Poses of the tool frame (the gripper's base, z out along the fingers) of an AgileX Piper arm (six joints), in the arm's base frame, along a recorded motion.
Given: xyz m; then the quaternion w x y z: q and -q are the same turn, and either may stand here.
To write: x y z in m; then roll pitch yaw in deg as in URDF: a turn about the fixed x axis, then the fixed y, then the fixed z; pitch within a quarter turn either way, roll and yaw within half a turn. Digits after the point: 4 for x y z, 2 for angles.
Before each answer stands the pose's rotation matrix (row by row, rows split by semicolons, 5 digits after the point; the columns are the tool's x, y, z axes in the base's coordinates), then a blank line. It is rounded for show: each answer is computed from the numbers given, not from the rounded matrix.
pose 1, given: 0.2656 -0.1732 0.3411 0.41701 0.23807 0.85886 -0.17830
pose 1, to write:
-0.53885 0.55764 0.63141; 0.26023 0.82306 -0.50482; -0.80120 -0.10771 -0.58863

0.2656 -0.1732 0.3411 -169.63 53.24 154.22
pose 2, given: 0.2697 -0.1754 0.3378 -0.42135 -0.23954 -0.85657 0.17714
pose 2, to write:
-0.53017 0.55964 0.63696; 0.26109 0.82249 -0.50532; -0.80669 -0.10160 -0.58217

0.2697 -0.1754 0.3378 -170.10 53.77 153.78
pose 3, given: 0.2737 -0.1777 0.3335 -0.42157 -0.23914 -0.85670 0.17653
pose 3, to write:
-0.53018 0.55858 0.63788; 0.26090 0.82330 -0.50409; -0.80674 -0.10084 -0.58223

0.2737 -0.1777 0.3335 -170.17 53.78 153.80
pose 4, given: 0.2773 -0.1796 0.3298 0.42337 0.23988 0.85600 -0.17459
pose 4, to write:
-0.52643 0.55851 0.64105; 0.26284 0.82395 -0.50201; -0.80857 -0.09578 -0.58055

0.2773 -0.1796 0.3298 -170.63 53.96 153.47
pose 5, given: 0.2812 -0.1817 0.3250 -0.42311 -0.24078 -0.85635 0.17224
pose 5, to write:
-0.52601 0.55814 0.64172; 0.26663 0.82472 -0.49875; -0.80761 -0.09124 -0.58262

0.2812 -0.1817 0.3250 -171.10 53.86 153.12
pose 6, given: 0.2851 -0.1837 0.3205 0.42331 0.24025 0.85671 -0.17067
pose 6, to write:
-0.52617 0.55615 0.64331; 0.26716 0.82630 -0.49583; -0.80732 -0.08903 -0.58336

0.2851 -0.1837 0.3205 -171.32 53.84 153.08
